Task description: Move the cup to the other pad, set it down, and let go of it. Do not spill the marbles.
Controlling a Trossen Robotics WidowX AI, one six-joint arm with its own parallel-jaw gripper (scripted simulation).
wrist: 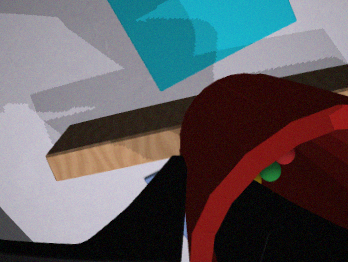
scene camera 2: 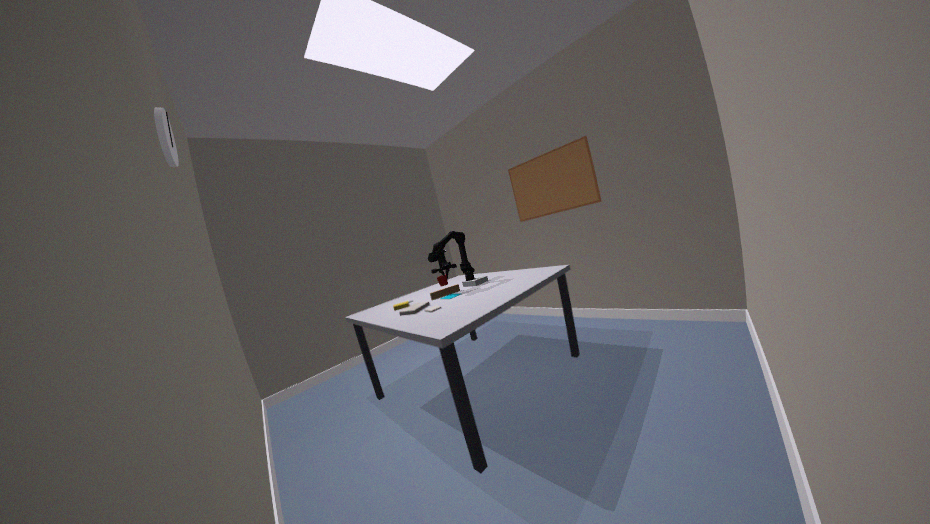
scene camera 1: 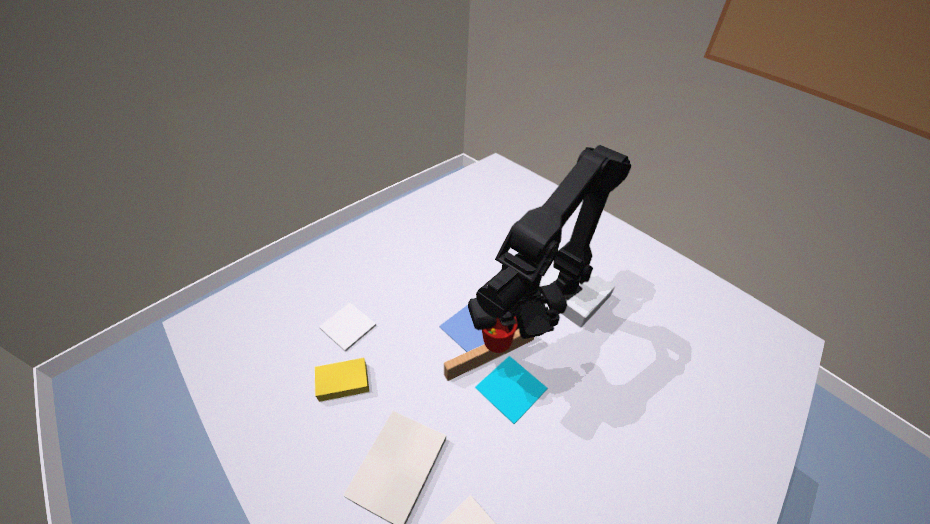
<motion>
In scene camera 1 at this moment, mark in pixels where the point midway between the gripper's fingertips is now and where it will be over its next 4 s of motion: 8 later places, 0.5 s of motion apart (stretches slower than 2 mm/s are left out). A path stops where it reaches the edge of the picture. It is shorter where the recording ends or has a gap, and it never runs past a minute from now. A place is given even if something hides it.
The gripper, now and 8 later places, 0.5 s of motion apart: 511,329; 519,341; 529,352; 532,359; 531,365; 529,370; 528,374; 528,375; 529,372
</motion>
